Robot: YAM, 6 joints.
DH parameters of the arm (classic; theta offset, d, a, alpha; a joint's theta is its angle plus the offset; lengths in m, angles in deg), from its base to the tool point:
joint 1: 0 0.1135 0.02 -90
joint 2: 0 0 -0.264 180
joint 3: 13.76 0 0.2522 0
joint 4: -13.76 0 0.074 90
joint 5: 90 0 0 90
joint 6: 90 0.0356 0 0
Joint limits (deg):
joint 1: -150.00..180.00
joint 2: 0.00..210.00
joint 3: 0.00..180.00
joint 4: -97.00..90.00
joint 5: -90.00..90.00
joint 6: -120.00..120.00
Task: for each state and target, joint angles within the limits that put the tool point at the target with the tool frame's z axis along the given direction. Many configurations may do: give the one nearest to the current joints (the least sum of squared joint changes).
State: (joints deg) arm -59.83 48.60 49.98 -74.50 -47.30 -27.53
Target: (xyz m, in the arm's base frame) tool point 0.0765 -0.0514 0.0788 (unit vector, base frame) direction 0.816 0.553 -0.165
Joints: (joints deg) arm -56.29 73.92 4.37 -22.93 -80.49 -27.53
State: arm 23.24 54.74 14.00 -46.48 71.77 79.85
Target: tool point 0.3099 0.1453 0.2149 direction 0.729 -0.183 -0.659
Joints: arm 28.13 93.43 60.66 -17.05 30.35 79.85
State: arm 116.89 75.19 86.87 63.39 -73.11 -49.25
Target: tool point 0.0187 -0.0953 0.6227 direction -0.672 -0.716 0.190
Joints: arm 121.40 58.64 112.65 89.94 -71.17 -49.25
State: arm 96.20 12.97 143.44 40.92 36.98 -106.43
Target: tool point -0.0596 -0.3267 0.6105 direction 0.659 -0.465 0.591
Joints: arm 75.01 46.58 153.34 8.49 49.20 -106.43
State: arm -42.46 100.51 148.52 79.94 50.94 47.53
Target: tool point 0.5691 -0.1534 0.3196 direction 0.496 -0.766 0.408
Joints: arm -12.88 151.54 143.83 39.65 39.52 47.53
